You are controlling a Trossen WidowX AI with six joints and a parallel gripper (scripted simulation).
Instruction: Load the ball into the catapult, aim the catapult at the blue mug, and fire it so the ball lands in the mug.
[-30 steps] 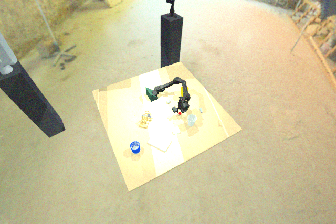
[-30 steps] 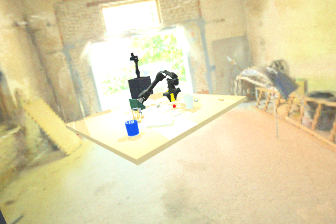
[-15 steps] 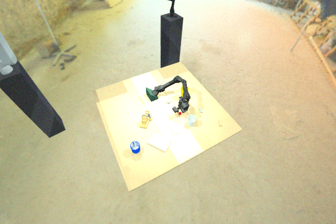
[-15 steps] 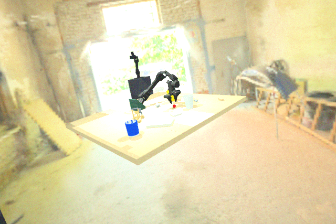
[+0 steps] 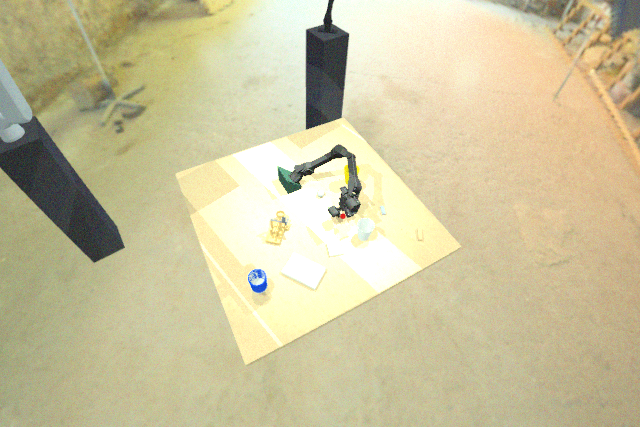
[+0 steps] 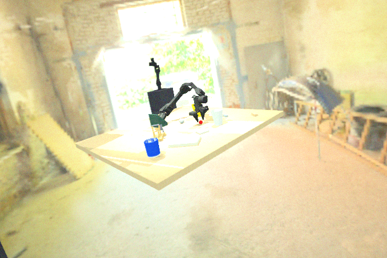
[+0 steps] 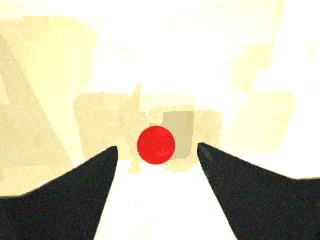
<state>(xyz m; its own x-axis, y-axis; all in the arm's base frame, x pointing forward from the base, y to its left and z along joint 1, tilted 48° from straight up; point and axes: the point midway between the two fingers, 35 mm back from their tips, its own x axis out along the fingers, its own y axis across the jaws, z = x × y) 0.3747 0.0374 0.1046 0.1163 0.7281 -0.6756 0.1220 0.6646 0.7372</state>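
Now: gripper tip 1 cm above the red ball. The rest, counted from my gripper tip: wooden catapult 15 cm behind, 34 cm to the right, 3 cm above; then pale cup 17 cm ahead, 2 cm to the left; then yellow cup 20 cm behind, 22 cm to the left.
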